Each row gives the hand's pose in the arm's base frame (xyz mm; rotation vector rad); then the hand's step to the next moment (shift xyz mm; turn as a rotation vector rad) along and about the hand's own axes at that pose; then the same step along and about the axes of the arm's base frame.
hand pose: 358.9 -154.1 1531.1 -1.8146 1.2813 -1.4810
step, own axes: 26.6 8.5 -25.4 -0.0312 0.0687 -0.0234
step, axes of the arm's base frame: -27.2 -22.0 14.1 -0.0463 0.0004 -0.0640
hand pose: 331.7 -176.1 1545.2 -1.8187 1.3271 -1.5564
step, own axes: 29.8 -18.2 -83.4 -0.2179 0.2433 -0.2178
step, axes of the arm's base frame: -71.4 5.7 55.2 -0.2799 0.1279 -0.2438
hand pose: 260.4 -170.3 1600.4 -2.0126 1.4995 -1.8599
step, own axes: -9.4 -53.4 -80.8 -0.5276 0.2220 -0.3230
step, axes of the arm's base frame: -28.6 80.0 47.5 -0.2959 0.3931 -0.4357
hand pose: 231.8 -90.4 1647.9 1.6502 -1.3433 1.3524
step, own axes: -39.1 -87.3 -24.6 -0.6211 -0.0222 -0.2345
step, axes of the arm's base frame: 75.8 60.7 -17.8 -0.0329 0.4166 -0.5164
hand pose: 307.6 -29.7 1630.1 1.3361 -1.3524 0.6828
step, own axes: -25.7 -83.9 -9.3 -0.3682 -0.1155 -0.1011
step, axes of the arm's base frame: 76.5 -0.4 -44.0 0.0659 0.1907 -0.3441
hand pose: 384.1 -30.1 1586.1 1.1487 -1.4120 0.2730
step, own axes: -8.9 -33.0 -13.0 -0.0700 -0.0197 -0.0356
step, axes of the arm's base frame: 30.8 -2.0 -19.6 0.0210 0.0496 -0.0605
